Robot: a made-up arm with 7 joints. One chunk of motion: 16 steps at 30 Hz.
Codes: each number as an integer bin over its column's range. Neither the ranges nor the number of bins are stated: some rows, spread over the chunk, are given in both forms.
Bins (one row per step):
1: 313 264 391 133 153 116 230
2: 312 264 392 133 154 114 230
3: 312 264 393 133 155 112 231
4: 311 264 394 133 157 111 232
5: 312 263 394 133 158 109 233
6: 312 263 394 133 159 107 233
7: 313 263 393 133 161 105 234
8: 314 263 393 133 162 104 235
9: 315 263 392 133 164 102 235
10: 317 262 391 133 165 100 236
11: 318 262 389 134 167 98 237
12: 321 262 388 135 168 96 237
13: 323 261 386 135 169 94 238
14: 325 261 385 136 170 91 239
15: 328 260 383 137 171 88 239
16: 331 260 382 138 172 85 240
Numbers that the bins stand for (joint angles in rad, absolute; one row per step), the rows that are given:
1: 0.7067 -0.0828 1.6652 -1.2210 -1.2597 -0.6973 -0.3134
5: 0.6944 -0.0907 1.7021 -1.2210 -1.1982 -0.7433 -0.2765
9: 0.7312 -0.0907 1.6775 -1.2210 -1.1245 -0.7893 -0.2519
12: 0.8050 -0.0986 1.6284 -1.2032 -1.0753 -0.8288 -0.2274
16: 0.9279 -0.1144 1.5546 -1.1766 -1.0262 -0.9011 -0.1905
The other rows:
2: 0.6944 -0.0828 1.6775 -1.2210 -1.2474 -0.7104 -0.3134
3: 0.6944 -0.0828 1.6898 -1.2210 -1.2351 -0.7236 -0.3011
4: 0.6821 -0.0828 1.7021 -1.2210 -1.2105 -0.7301 -0.2888
6: 0.6944 -0.0907 1.7021 -1.2210 -1.1859 -0.7564 -0.2765
7: 0.7067 -0.0907 1.6898 -1.2210 -1.1614 -0.7696 -0.2642
8: 0.7189 -0.0907 1.6898 -1.2210 -1.1491 -0.7762 -0.2519
10: 0.7558 -0.0986 1.6652 -1.2210 -1.1122 -0.8025 -0.2396
11: 0.7681 -0.0986 1.6407 -1.2121 -1.0876 -0.8156 -0.2274
13: 0.8295 -0.1065 1.6038 -1.2032 -1.0631 -0.8419 -0.2151
14: 0.8541 -0.1065 1.5915 -1.1944 -1.0508 -0.8616 -0.2028
15: 0.8910 -0.1144 1.5669 -1.1855 -1.0385 -0.8814 -0.2028

